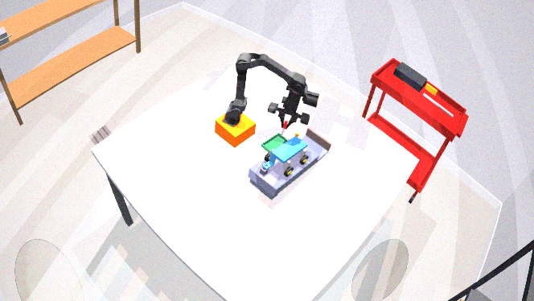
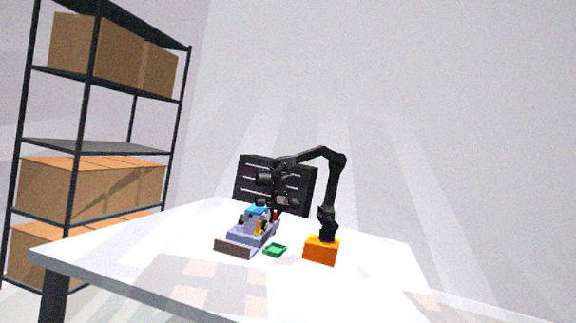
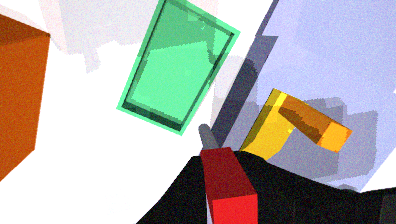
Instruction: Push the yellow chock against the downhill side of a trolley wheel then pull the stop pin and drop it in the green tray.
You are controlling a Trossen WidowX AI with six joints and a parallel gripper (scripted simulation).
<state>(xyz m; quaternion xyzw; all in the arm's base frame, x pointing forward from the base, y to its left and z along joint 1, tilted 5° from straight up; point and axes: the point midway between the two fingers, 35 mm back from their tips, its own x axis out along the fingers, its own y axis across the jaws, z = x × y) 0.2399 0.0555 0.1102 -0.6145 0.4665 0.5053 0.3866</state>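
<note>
Now: the red-headed stop pin right at my gripper tip. From my gripper tip the other things lie so: yellow chock 6 cm ahead, 5 cm below, 1 cm to the right; green tray 14 cm below, 3 cm behind, 1 cm to the left; trolley 12 cm to the right, 8 cm ahead, 2 cm below.
</note>
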